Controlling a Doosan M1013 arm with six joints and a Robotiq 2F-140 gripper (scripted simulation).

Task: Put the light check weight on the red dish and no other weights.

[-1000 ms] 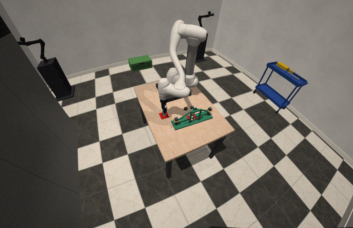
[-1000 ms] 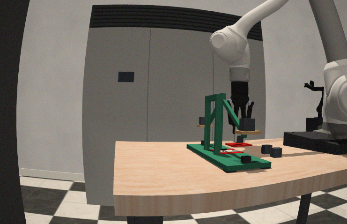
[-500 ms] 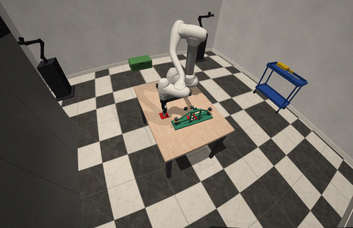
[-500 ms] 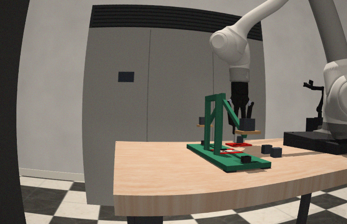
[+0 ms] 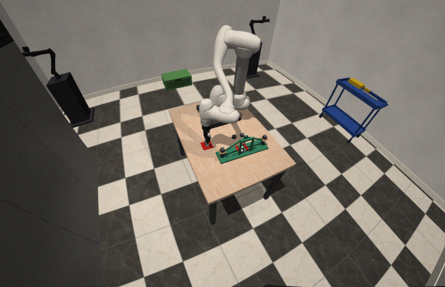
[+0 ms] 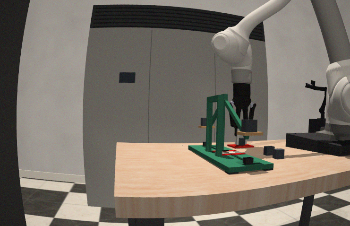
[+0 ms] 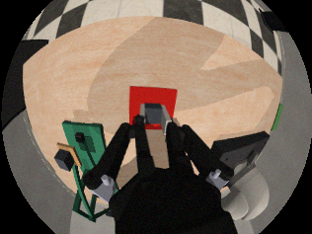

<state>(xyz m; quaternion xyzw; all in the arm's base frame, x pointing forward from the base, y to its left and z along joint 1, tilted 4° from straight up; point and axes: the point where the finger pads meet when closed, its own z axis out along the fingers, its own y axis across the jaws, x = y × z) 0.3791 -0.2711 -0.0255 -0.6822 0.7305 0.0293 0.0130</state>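
Now: hand 4 cm above the flat red dish. The rest, counted from my hand: green rocker balance 26 cm to the left, 19 cm ahead, 5 cm above.
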